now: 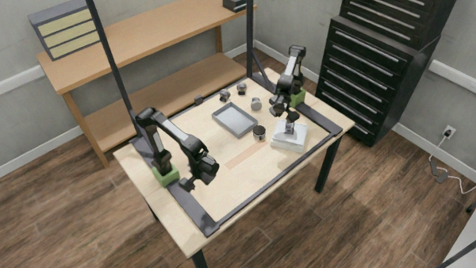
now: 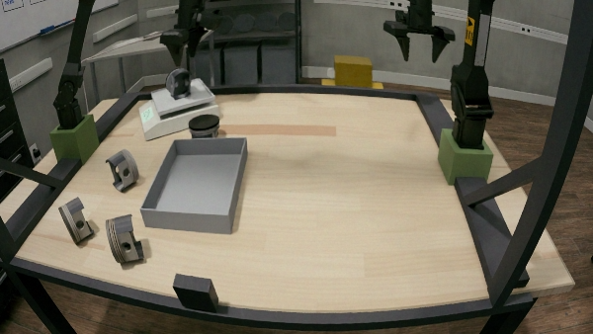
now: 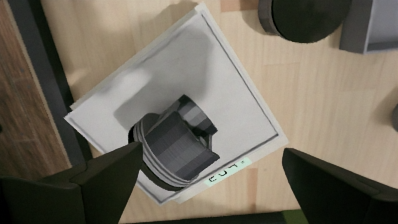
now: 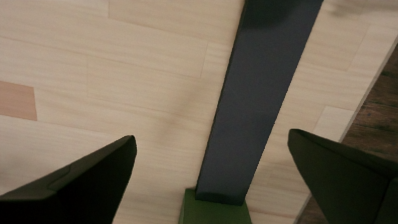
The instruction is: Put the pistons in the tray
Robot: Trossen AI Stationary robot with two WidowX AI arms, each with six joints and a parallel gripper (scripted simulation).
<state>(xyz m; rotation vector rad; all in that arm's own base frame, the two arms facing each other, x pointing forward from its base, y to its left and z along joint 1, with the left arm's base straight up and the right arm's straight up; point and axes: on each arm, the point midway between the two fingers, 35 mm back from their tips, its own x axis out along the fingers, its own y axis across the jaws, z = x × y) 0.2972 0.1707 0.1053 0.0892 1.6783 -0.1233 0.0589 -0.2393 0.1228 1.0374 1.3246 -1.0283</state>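
Note:
Now: the grey pan 3 cm ahead of my left hand, 4 cm to the left of it and 14 cm below it. From my left hand the other things lie so: white scale (2 cm ahead, 5 cm to the left, 16 cm below); then steel parts tray (28 cm behind, 11 cm to the right, 19 cm below).

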